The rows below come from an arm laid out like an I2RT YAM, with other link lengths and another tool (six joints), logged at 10 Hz.
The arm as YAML. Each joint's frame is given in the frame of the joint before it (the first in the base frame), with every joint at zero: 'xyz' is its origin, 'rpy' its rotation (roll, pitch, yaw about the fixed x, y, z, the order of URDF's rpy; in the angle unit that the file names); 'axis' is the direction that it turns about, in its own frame. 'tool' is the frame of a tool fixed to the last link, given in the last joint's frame.
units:
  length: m
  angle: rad
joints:
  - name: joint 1
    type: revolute
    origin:
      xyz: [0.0, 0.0, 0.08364]
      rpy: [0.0, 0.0, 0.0]
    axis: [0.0, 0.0, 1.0]
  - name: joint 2
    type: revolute
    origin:
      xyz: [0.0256, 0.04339, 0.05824]
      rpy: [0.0, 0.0, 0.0]
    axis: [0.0, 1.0, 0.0]
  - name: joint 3
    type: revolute
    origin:
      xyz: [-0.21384, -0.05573, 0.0]
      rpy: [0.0, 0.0, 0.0]
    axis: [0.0, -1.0, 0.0]
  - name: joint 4
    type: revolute
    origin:
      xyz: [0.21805, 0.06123, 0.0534]
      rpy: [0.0, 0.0, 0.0]
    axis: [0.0, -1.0, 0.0]
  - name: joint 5
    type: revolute
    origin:
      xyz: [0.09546, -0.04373, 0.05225]
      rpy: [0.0, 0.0, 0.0]
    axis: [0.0, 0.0, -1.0]
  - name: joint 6
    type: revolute
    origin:
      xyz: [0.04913, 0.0, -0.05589]
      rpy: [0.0, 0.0, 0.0]
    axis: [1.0, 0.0, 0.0]
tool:
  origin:
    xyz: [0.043, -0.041, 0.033]
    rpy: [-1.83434, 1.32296, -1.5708]
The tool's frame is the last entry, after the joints.
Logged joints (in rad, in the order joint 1, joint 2, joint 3, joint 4, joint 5, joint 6), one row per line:
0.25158, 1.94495, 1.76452, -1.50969, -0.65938, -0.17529
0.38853, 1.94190, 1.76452, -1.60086, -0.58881, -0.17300
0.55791, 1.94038, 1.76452, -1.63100, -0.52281, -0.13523
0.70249, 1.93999, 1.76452, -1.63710, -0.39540, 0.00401
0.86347, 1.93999, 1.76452, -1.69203, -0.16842, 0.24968
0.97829, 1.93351, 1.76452, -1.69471, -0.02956, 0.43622
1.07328, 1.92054, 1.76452, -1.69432, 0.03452, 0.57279
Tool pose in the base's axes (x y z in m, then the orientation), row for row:
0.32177, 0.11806, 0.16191, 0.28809, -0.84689, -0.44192, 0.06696
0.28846, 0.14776, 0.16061, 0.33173, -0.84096, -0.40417, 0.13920
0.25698, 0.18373, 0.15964, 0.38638, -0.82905, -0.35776, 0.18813
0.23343, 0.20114, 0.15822, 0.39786, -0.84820, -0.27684, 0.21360
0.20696, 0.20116, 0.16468, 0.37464, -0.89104, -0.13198, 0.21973
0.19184, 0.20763, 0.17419, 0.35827, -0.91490, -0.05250, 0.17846
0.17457, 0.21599, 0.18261, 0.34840, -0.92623, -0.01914, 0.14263
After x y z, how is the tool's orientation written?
As a quaternion, x y z w.
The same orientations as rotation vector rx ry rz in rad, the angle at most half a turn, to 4 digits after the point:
0.8684, -2.5528, -1.3321
0.9588, -2.4307, -1.1682
1.0870, -2.3324, -1.0065
1.1041, -2.3539, -0.7683
1.0363, -2.4647, -0.3651
1.0132, -2.5875, -0.1485
1.0051, -2.6720, -0.0552

